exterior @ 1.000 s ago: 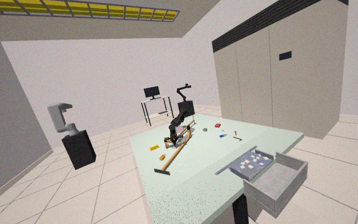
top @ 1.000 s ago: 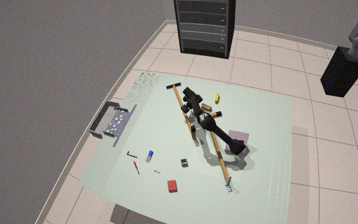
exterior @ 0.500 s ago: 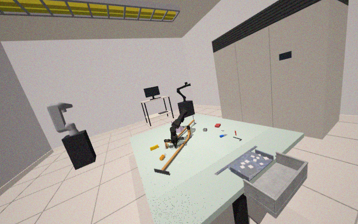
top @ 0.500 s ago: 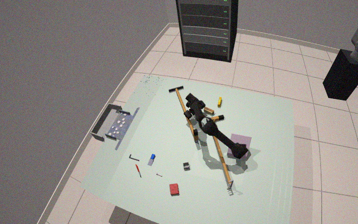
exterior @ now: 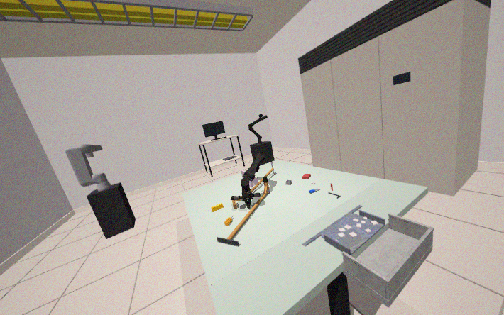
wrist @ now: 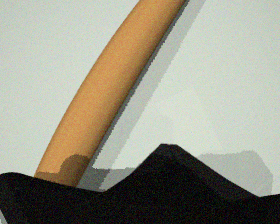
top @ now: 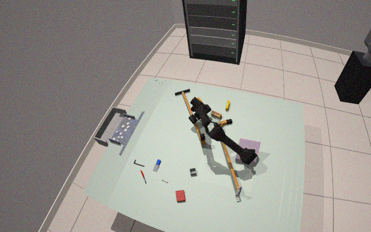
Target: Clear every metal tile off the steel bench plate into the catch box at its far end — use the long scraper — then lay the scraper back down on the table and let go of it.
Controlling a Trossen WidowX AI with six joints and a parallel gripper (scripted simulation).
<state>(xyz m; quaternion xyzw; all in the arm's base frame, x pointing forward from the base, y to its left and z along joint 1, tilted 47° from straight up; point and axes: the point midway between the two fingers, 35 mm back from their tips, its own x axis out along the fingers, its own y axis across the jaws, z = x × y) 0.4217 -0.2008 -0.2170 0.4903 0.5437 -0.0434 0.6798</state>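
Right now the long scraper is 50 mm ahead of my gripper tip and 50 mm above it. Also, from my gripper tip: yellow block: 230 mm behind, 150 mm to the right, 10 mm above; then orange part: 170 mm to the right, 20 mm ahead, 10 mm above; then wooden block: 140 mm behind, 40 mm to the right, 10 mm above.
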